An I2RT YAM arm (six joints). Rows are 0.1 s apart.
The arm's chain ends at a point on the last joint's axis. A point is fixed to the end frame.
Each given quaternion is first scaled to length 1.
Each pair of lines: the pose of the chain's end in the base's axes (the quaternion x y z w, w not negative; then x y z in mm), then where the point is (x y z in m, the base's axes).
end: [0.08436, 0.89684, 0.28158, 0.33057, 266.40, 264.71, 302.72]
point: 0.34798 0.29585 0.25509
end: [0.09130, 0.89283, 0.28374, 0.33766, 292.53, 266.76, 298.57]
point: 0.37514 0.29705 0.25220
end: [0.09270, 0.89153, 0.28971, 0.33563, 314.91, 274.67, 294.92]
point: 0.39733 0.30576 0.24874
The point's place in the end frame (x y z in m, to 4 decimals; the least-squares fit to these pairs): -0.0261 -0.0038 0.0959
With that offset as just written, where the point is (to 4 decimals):
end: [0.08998, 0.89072, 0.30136, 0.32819, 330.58, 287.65, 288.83]
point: 0.4120 0.3211 0.2426
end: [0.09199, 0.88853, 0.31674, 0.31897, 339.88, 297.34, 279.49]
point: 0.4203 0.3332 0.2333
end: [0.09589, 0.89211, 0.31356, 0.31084, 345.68, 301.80, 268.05]
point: 0.4253 0.3372 0.2201
